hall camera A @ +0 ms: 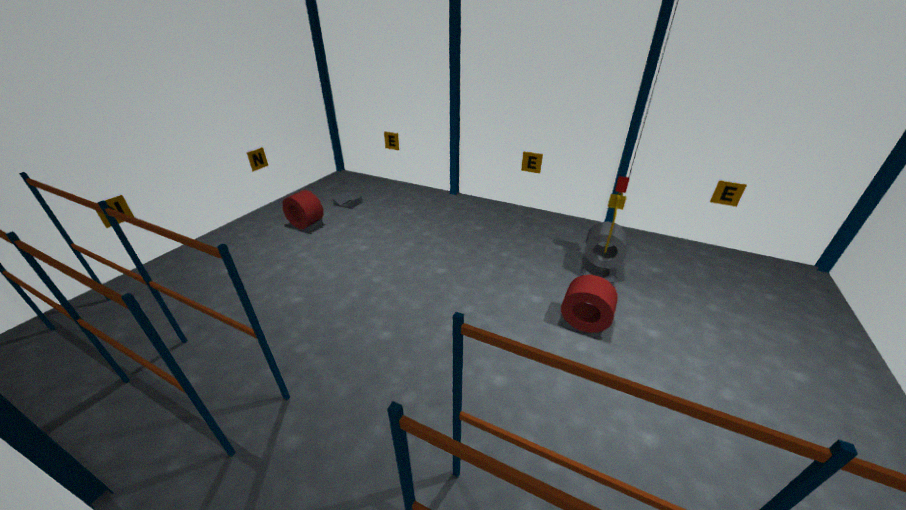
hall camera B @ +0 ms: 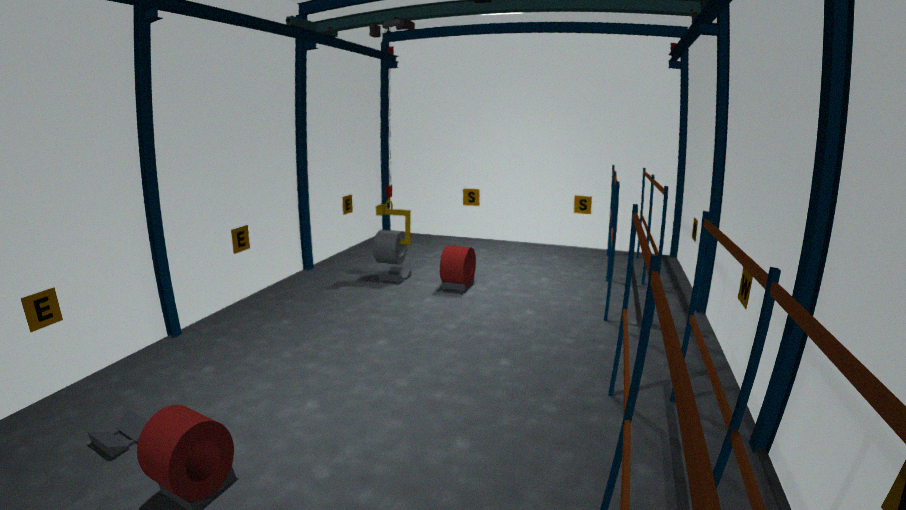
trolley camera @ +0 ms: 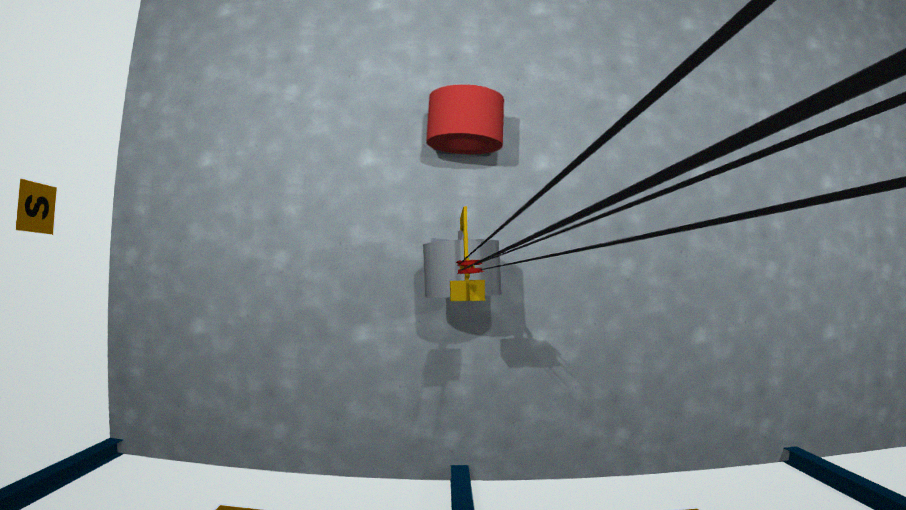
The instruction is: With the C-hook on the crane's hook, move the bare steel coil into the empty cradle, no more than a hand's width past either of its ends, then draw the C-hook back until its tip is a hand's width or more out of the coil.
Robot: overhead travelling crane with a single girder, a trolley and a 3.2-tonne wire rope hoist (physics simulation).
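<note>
The bare steel coil (hall camera A: pixel 594 243) (hall camera B: pixel 384 247) (trolley camera: pixel 437 269) is grey and hangs on the yellow C-hook (hall camera A: pixel 611 229) (hall camera B: pixel 407 226) (trolley camera: pixel 464 229), whose lower arm is inside its bore. In hall camera B the coil looks level, with a gap between its underside and the grey cradle (hall camera B: pixel 397 274) under it. In hall camera A the coil and its shadow make the cradle hard to make out. In the trolley camera the coil and hook cover most of the place below. The hook's back faces the nearby red coil. The tip is hidden.
A red coil (hall camera A: pixel 588 302) (hall camera B: pixel 457 266) (trolley camera: pixel 465 117) sits in a cradle next to the hanging coil. Another red coil (hall camera A: pixel 303 209) (hall camera B: pixel 183 451) stands far off, beside an empty cradle (hall camera A: pixel 348 202) (hall camera B: pixel 109 443). Orange and blue racks (hall camera A: pixel 457 380) (hall camera B: pixel 639 354) stand on the opposite side.
</note>
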